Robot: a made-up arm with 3 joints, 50 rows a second.
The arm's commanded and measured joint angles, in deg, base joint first. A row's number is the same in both.
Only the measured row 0 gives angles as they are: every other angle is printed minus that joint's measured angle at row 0.
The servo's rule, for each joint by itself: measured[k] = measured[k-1] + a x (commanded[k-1-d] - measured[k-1]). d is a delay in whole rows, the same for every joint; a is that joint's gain. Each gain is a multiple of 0.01, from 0.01 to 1. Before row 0 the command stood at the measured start. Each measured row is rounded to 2 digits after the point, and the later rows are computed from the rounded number. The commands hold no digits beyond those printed.
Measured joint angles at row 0:
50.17, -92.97, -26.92
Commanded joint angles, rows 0 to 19:
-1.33, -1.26, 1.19
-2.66, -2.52, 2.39
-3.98, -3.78, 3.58
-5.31, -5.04, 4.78
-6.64, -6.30, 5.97
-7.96, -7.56, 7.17
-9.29, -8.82, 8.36
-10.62, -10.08, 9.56
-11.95, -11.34, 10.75
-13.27, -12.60, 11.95
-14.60, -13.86, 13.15
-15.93, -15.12, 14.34
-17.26, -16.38, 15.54
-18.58, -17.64, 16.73
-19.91, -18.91, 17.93
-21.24, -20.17, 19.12
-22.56, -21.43, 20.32
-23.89, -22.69, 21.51
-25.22, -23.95, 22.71
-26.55, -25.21, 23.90
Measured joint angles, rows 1 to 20:
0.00, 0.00, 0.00
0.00, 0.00, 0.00
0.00, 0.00, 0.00
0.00, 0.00, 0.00
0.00, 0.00, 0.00
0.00, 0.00, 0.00
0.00, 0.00, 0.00
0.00, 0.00, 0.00
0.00, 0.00, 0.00
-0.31, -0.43, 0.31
-0.85, -1.14, 0.85
-1.57, -2.04, 1.56
-2.43, -3.06, 2.40
-3.40, -4.16, 3.33
-4.45, -5.32, 4.33
-5.56, -6.51, 5.38
-6.72, -7.72, 6.47
-7.92, -8.95, 7.58
-9.15, -10.19, 8.72
-10.40, -11.44, 9.87
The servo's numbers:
d 9
a 0.23 0.34 0.26

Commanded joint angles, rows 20 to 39:
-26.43, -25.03, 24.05
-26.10, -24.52, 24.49
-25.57, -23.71, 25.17
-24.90, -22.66, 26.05
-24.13, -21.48, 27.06
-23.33, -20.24, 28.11
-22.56, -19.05, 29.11
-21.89, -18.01, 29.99
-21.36, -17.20, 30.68
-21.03, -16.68, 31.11
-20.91, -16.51, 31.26
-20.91, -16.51, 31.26
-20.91, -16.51, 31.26
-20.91, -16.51, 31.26
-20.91, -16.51, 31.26
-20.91, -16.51, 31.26
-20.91, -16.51, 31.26
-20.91, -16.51, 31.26
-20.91, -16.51, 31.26
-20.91, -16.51, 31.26
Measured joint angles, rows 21 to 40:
-11.67, -12.69, 11.03
-12.96, -13.94, 12.20
-14.25, -15.20, 13.38
-15.55, -16.46, 14.56
-16.86, -17.72, 15.75
-18.17, -18.98, 16.94
-19.49, -20.24, 18.13
-20.81, -21.50, 19.32
-22.13, -22.76, 20.51
-23.12, -23.53, 21.43
-23.81, -23.87, 22.23
-24.21, -23.82, 22.99
-24.37, -23.43, 23.79
-24.31, -22.77, 24.64
-24.08, -21.91, 25.54
-23.73, -20.94, 26.47
-23.31, -19.94, 27.39
-22.86, -19.01, 28.25
-22.44, -18.22, 28.99
-22.09, -17.64, 29.58

